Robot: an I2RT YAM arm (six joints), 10 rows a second.
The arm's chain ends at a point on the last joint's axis. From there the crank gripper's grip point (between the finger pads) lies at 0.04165 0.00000 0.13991 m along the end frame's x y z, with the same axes.
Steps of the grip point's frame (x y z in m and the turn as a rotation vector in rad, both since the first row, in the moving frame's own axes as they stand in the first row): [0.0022 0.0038 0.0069 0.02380 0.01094 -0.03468]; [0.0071 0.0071 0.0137 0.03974 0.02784 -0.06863]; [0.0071 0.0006 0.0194 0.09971 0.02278 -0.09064]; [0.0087 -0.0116 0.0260 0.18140 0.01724 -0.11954]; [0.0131 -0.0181 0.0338 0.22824 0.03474 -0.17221]
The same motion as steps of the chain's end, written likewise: [0.0008 0.0086 0.0074 0.02380 0.01094 -0.03468]; [0.0035 0.0156 0.0151 0.03974 0.02784 -0.06863]; [0.0047 0.0184 0.0213 0.09971 0.02278 -0.09064]; [0.0081 0.0186 0.0295 0.18140 0.01724 -0.11954]; [0.0117 0.0207 0.0397 0.22824 0.03474 -0.17221]
